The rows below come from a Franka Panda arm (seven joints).
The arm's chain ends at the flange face. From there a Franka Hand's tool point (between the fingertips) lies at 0.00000 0.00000 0.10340 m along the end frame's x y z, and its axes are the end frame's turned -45 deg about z.
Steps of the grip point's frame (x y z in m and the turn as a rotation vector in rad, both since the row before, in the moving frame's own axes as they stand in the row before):
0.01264 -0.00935 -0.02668 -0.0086 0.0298 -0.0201
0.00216 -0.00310 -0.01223 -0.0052 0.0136 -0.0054
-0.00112 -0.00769 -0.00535 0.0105 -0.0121 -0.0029
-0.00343 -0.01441 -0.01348 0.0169 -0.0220 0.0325
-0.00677 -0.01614 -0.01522 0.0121 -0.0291 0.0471
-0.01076 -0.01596 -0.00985 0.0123 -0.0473 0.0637
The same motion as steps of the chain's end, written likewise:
-0.00047 -0.01397 -0.02663 0.0150 0.0272 -0.0201
-0.00204 -0.00310 -0.01222 0.0059 0.0133 -0.0054
-0.00458 -0.00477 -0.00534 -0.0011 -0.0160 -0.0029
-0.00977 -0.00809 -0.01344 -0.0036 -0.0275 0.0325
-0.01316 -0.00780 -0.01517 -0.0120 -0.0291 0.0471
-0.01446 -0.00609 -0.00973 -0.0247 -0.0421 0.0637

